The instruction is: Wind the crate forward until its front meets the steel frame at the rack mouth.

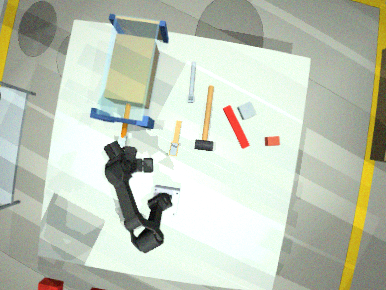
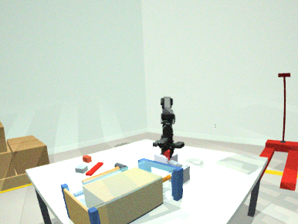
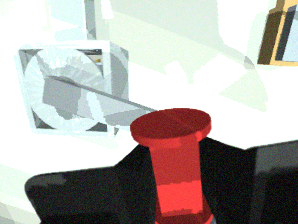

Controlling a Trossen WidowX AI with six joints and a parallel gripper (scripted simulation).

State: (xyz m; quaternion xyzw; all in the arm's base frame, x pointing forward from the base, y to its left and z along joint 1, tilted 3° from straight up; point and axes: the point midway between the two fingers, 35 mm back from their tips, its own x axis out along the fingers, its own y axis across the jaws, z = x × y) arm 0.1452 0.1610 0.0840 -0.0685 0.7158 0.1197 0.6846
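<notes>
My gripper tip is now 180 mm short of the blue frame, 110 mm to the right of it and 10 mm above it. The rest, counted from my gripper tip: winch: 90 mm to the left, 80 mm below; winch handle: 40 mm to the left, 10 mm below, 10 mm ahead; red grip: 20 mm above.
</notes>
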